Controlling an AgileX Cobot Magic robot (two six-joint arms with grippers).
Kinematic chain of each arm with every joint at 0, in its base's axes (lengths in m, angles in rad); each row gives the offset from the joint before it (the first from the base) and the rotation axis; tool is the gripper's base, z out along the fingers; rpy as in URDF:
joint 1: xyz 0 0 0.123 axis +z
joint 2: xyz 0 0 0 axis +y
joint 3: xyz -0.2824 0 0.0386 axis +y
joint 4: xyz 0.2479 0 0.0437 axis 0.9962 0 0.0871
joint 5: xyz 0 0 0 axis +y
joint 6: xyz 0.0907 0 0.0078 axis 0.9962 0 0.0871
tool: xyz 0 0 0 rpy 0 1.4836 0
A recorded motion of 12 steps. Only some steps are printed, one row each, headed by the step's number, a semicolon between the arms.
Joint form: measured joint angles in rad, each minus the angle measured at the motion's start. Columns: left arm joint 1, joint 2, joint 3, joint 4, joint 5, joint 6; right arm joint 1, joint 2, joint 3, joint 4, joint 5, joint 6.
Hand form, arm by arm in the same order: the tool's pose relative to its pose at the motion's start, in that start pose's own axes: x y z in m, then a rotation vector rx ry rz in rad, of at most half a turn. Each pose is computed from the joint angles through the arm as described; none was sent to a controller.
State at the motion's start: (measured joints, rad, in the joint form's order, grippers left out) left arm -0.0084 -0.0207 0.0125 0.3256 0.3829 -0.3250; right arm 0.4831 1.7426 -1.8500 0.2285 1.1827 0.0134
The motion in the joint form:
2: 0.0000 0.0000 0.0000 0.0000 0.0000 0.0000; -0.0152 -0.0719 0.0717 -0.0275 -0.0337 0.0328
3: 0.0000 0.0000 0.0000 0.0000 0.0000 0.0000; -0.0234 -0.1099 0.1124 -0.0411 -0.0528 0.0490
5: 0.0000 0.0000 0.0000 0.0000 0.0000 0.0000; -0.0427 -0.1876 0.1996 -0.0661 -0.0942 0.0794
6: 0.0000 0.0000 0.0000 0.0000 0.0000 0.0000; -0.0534 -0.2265 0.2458 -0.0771 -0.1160 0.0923
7: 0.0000 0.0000 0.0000 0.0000 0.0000 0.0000; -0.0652 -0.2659 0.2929 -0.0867 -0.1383 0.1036
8: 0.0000 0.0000 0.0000 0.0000 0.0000 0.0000; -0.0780 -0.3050 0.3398 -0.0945 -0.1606 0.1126
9: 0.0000 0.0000 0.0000 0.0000 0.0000 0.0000; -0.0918 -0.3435 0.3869 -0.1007 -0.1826 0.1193
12: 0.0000 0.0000 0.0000 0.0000 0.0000 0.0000; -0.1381 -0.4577 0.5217 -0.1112 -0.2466 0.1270
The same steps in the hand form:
2: 0.0000 0.0000 0.0000 0.0000 0.0000 0.0000; 0.0097 -0.0057 -0.0164 0.0326 -0.0381 0.0342
3: 0.0000 0.0000 0.0000 0.0000 0.0000 0.0000; 0.0157 -0.0087 -0.0241 0.0489 -0.0570 0.0517
5: 0.0000 0.0000 0.0000 0.0000 0.0000 0.0000; 0.0292 -0.0156 -0.0382 0.0807 -0.0950 0.0875
6: 0.0000 0.0000 0.0000 0.0000 0.0000 0.0000; 0.0368 -0.0192 -0.0442 0.0958 -0.1128 0.1044
7: 0.0000 0.0000 0.0000 0.0000 0.0000 0.0000; 0.0448 -0.0230 -0.0501 0.1102 -0.1309 0.1210
8: 0.0000 0.0000 0.0000 0.0000 0.0000 0.0000; 0.0531 -0.0268 -0.0555 0.1236 -0.1490 0.1364
9: 0.0000 0.0000 0.0000 0.0000 0.0000 0.0000; 0.0617 -0.0306 -0.0604 0.1364 -0.1661 0.1510
12: 0.0000 0.0000 0.0000 0.0000 0.0000 0.0000; 0.0882 -0.0415 -0.0742 0.1716 -0.2204 0.1878

